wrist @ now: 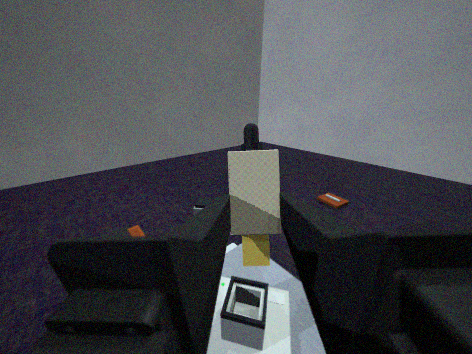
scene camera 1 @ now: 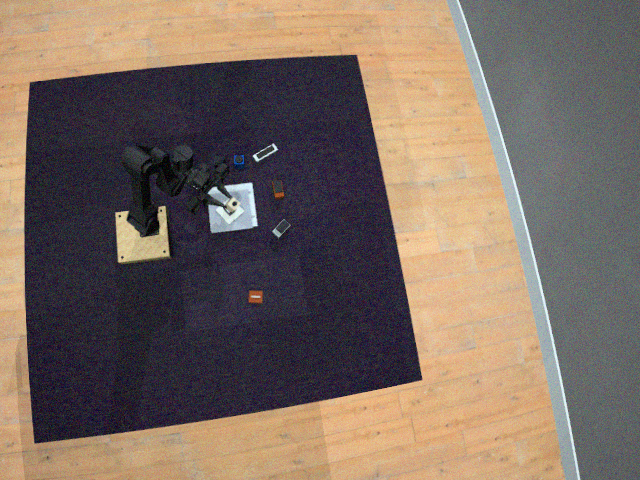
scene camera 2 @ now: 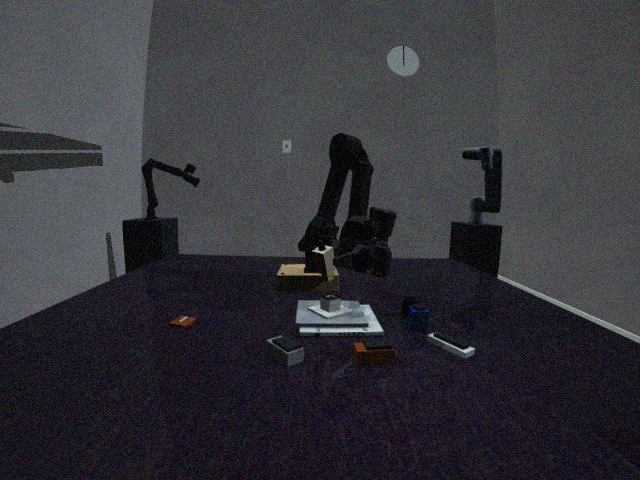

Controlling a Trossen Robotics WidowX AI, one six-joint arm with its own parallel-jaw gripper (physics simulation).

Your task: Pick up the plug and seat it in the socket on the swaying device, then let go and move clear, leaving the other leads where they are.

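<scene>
The plug, a cream block (scene camera 1: pixel 232 205) (scene camera 2: pixel 323 260) (wrist: pixel 255 192) with a yellow tip below and a black stub on top, is upright. My gripper (scene camera 1: pixel 231 203) (scene camera 2: pixel 325 263) (wrist: pixel 254 198) is shut on it, one finger on each side. The device (scene camera 1: pixel 249 193) (scene camera 2: pixel 305 319) is a grey-white slab carrying a white plate. On that plate stands the socket (scene camera 2: pixel 330 304) (wrist: pixel 243 320), a small grey block with a black-rimmed square opening. The yellow tip hangs above the socket, with a gap between them in scene camera 2. The plug and fingers hide the socket in scene camera 1.
Around the device are a blue block (scene camera 1: pixel 238 160) (scene camera 2: pixel 418 318), a white bar (scene camera 1: pixel 265 152) (scene camera 2: pixel 450 345), an orange block (scene camera 1: pixel 278 192) (scene camera 2: pixel 373 354) and a grey block (scene camera 1: pixel 281 227) (scene camera 2: pixel 292 355). A flat orange tile (scene camera 1: pixel 255 296) (scene camera 2: pixel 183 321) (wrist: pixel 333 200) lies farther off.
</scene>
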